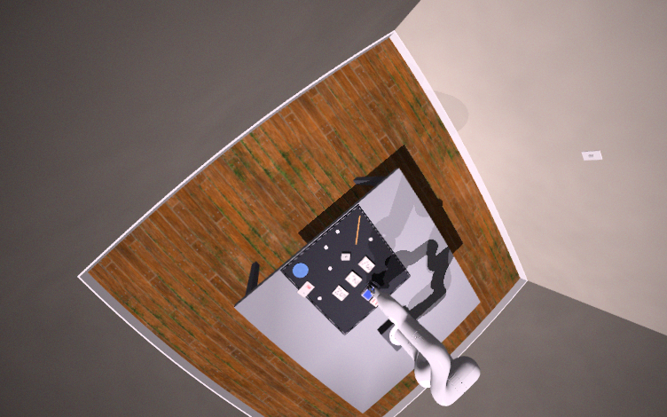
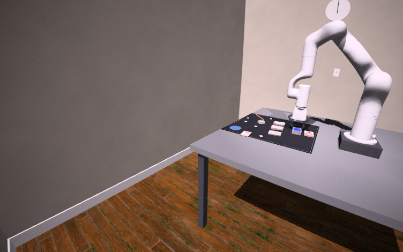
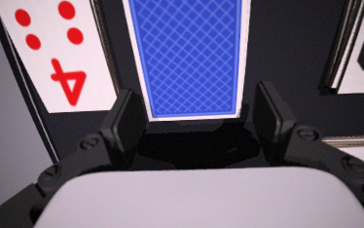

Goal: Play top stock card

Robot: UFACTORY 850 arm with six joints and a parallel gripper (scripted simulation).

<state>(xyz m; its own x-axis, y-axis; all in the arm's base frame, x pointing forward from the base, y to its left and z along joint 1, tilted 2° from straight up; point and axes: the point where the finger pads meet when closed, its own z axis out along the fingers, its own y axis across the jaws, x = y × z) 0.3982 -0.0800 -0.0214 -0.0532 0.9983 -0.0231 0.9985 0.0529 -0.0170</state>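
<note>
My hand is 3 cm to the right of the red 4 card and 2 cm above it. The rest, counted from my hand: black card cloth: 17 cm ahead, 6 cm below, 2 cm to the left; then red 4: 9 cm behind, 3 cm to the left, 3 cm below; then black 2: 14 cm ahead, 3 cm to the left, 3 cm below.
</note>
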